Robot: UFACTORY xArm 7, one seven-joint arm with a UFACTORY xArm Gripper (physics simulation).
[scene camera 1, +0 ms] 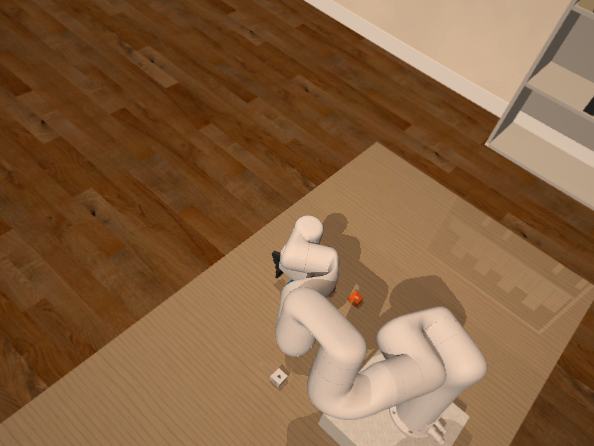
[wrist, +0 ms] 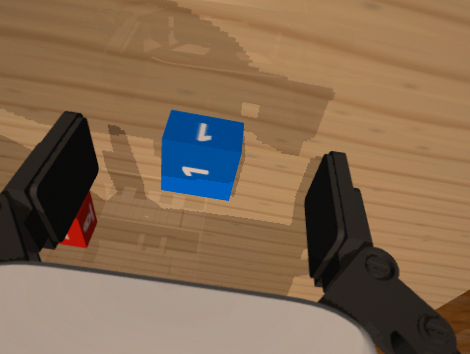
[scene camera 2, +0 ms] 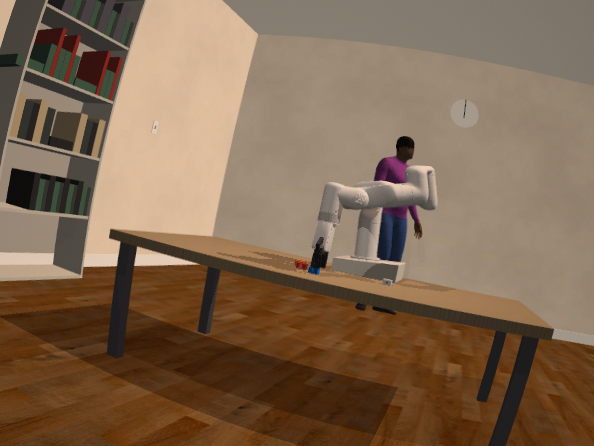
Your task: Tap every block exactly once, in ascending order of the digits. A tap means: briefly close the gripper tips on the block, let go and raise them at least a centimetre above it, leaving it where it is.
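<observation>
A blue block [scene camera 1: 291, 282] [scene camera 2: 314, 270] [wrist: 200, 170] with the digit 1 rests on the table. My gripper [scene camera 2: 319, 265] [wrist: 204, 158] is open and empty, low over the table by the blue block. In the wrist view the block appears between the fingers, nearer the left one, touching neither. A red block [wrist: 84, 229] is partly hidden behind the left finger; its digit is not readable. An orange-red block [scene camera 1: 355, 298] lies right of the wrist in scene camera 1. A white block [scene camera 1: 278, 377] [scene camera 2: 387, 282] with a dark, unreadable mark lies apart, nearer the base.
The wooden table [scene camera 1: 165, 360] [scene camera 2: 200, 245] bears the arm's pale base block [scene camera 1: 455, 420] [scene camera 2: 370, 268]. The arm hides part of the table in scene camera 1. A bookshelf [scene camera 2: 95, 159] stands at the left, and a person [scene camera 2: 393, 172] stands behind the arm.
</observation>
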